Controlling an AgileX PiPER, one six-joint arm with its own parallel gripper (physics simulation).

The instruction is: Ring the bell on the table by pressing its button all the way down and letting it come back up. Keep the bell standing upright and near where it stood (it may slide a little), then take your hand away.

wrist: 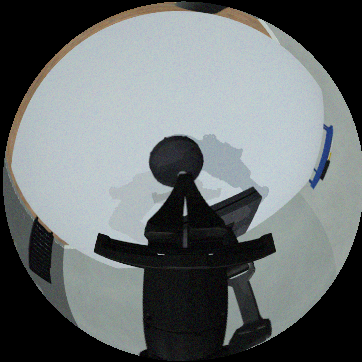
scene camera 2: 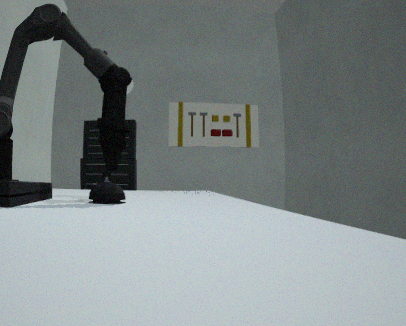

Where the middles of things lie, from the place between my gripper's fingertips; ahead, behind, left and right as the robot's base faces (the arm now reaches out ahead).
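The dome-shaped bell [scene camera 2: 105,192] is sitting 4 cm below my hand, and it's 1 cm behind it too.
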